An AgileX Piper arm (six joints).
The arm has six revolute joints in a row. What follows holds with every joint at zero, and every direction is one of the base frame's.
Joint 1 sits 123 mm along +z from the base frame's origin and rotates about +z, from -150 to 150 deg.
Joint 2 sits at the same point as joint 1 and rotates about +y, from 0 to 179.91 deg.
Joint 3 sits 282.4 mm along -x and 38.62 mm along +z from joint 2 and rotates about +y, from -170 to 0 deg.
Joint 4 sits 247.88 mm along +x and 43.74 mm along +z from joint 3 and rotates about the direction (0.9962, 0, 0.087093), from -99.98 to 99.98 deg.
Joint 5 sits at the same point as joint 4 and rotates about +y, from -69.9 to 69.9 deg.
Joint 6 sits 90.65 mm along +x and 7.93 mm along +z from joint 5 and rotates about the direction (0.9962, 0, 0.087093), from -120 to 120 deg.
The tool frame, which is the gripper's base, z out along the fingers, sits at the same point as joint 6; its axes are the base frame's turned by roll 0, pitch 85.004 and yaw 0 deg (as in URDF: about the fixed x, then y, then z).
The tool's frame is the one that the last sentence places.
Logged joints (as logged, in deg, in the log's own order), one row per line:
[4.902 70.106 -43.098 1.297 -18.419 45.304]
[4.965 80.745 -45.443 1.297 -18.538 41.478]
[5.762 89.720 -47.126 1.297 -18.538 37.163]
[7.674 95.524 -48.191 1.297 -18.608 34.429]
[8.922 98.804 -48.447 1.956 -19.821 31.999]
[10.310 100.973 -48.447 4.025 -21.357 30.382]
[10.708 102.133 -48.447 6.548 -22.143 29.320]
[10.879 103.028 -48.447 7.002 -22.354 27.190]
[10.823 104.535 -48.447 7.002 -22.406 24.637]
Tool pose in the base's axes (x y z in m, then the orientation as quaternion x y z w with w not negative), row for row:
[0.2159 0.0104 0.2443 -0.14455 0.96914 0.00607 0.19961]
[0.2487 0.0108 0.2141 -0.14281 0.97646 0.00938 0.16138]
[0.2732 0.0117 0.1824 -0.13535 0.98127 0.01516 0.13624]
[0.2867 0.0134 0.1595 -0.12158 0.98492 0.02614 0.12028]
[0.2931 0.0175 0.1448 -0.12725 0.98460 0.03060 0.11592]
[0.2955 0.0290 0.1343 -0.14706 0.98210 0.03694 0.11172]
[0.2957 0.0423 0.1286 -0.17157 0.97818 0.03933 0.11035]
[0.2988 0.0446 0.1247 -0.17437 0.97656 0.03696 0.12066]
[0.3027 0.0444 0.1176 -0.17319 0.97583 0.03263 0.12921]
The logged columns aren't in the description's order. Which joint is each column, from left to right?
Columns, left to right: joint 4, joint 2, joint 3, joint 1, joint 6, joint 5.
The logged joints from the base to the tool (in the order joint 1, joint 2, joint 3, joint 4, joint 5, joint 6), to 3 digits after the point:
[1.297 70.106 -43.098 4.902 45.304 -18.419]
[1.297 80.745 -45.443 4.965 41.478 -18.538]
[1.297 89.720 -47.126 5.762 37.163 -18.538]
[1.297 95.524 -48.191 7.674 34.429 -18.608]
[1.956 98.804 -48.447 8.922 31.999 -19.821]
[4.025 100.973 -48.447 10.310 30.382 -21.357]
[6.548 102.133 -48.447 10.708 29.320 -22.143]
[7.002 103.028 -48.447 10.879 27.190 -22.354]
[7.002 104.535 -48.447 10.823 24.637 -22.406]

